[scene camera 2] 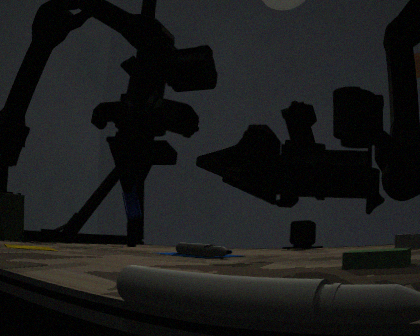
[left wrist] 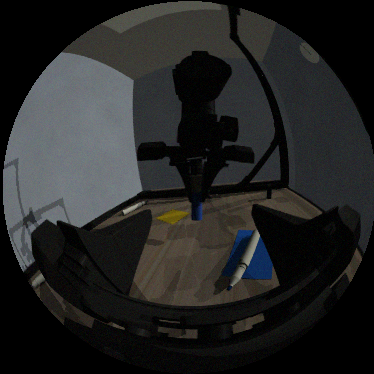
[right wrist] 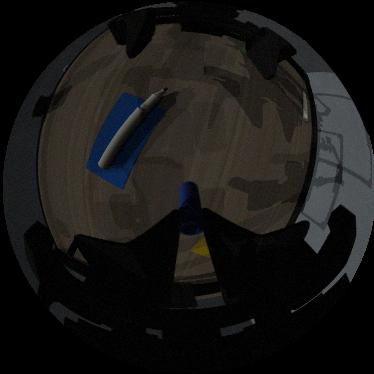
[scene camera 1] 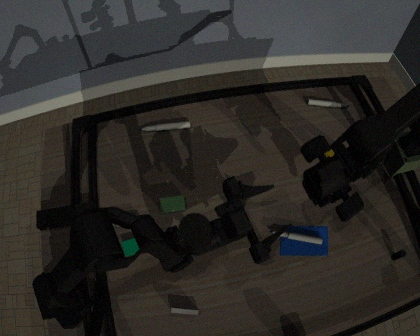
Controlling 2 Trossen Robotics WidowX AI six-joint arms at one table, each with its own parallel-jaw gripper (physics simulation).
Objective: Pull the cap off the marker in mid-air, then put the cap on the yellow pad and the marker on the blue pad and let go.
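Places are measured from the left arm's base along level axes (x left, y back, z up), in centimetres.
Where they show: left gripper, fingertip midpoint: (scene camera 2: 210, 170) (left wrist: 202, 212) (right wrist: 205, 52) (scene camera 1: 282, 205); right gripper, fingertip midpoint: (scene camera 2: 130, 195) (left wrist: 196, 201) (right wrist: 190, 213); left arm's base at its link origin: (scene camera 1: 63, 300); right arm's base at its link origin: (left wrist: 196, 173) (scene camera 1: 409, 146).
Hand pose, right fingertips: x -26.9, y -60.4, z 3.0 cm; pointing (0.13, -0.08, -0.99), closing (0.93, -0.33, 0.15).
Note:
Things, the pixels of their centre, and the offset from my right fingertips.
- uncapped white marker at the middle of its body: (right wrist: 130, 123) (scene camera 2: 203, 250) (left wrist: 246, 256) (scene camera 1: 296, 236) dx -2.5, dy +10.4, dz -7.5 cm
- blue cap at the middle of its body: (right wrist: 189, 206) (scene camera 2: 131, 200) (left wrist: 195, 205) dx +0.2, dy +0.1, dz -0.8 cm
- yellow pad at the middle of its body: (scene camera 2: 29, 247) (right wrist: 214, 244) (scene camera 1: 333, 158) (left wrist: 172, 215) dx +1.3, dy -15.1, dz -8.3 cm
- green block at the middle of its body: (scene camera 2: 378, 258) (scene camera 1: 172, 204) dx +25.8, dy +23.3, dz -7.6 cm
- teal block at the middle of its body: (scene camera 1: 135, 246) dx +25.2, dy +37.5, dz -7.6 cm
- pale block at the middle of its body: (scene camera 2: 412, 241) (scene camera 1: 185, 311) dx +5.7, dy +41.2, dz -7.3 cm
The uncapped white marker (scene camera 1: 306, 238) (scene camera 2: 200, 249) (left wrist: 246, 257) (right wrist: 125, 132) lies diagonally on the blue pad (scene camera 1: 287, 250) (left wrist: 267, 272) (right wrist: 120, 177), its tip past the pad's edge. My right gripper (scene camera 2: 131, 190) (left wrist: 196, 201) points down, shut on the blue cap (scene camera 2: 132, 202) (left wrist: 197, 209) (right wrist: 190, 205), which hangs upright above the table. In scene camera 1 its arm hides the cap and most of the yellow pad (scene camera 1: 329, 153) (scene camera 2: 30, 247) (left wrist: 172, 216) (right wrist: 202, 248). My left gripper (scene camera 1: 281, 206) (scene camera 2: 200, 161) is open and empty, level above the table.
Two other white pens, one at the back left (scene camera 1: 166, 126) and one at the back right (scene camera 1: 325, 103), lie near the black frame (scene camera 1: 225, 93). A green block (scene camera 1: 172, 204) (scene camera 2: 377, 258), a teal block (scene camera 1: 130, 247) and a pale block (scene camera 1: 185, 311) are around the left arm.

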